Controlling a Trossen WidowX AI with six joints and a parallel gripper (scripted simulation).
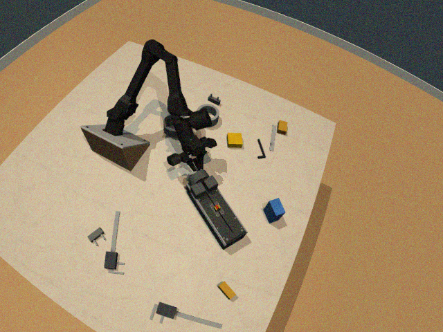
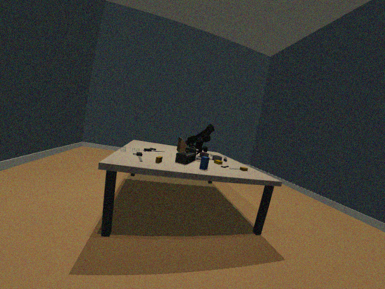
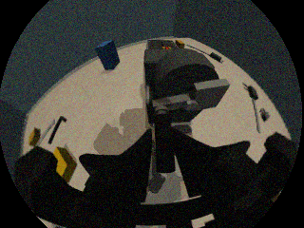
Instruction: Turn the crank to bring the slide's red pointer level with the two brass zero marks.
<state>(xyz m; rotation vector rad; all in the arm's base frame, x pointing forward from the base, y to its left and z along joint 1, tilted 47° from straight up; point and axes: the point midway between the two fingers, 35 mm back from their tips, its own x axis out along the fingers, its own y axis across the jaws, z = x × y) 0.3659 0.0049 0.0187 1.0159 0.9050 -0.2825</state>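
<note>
Right now my gripper tip is 3 cm below the crank handle, 1 cm to the right of it and 1 cm past it. The rest, counted from my gripper tip: yellow block 22 cm to the left, 7 cm ahead, 4 cm below; then red pointer 12 cm to the right, 11 cm ahead, 3 cm above; then black hex key 22 cm to the left, 19 cm ahead, 5 cm below.
</note>
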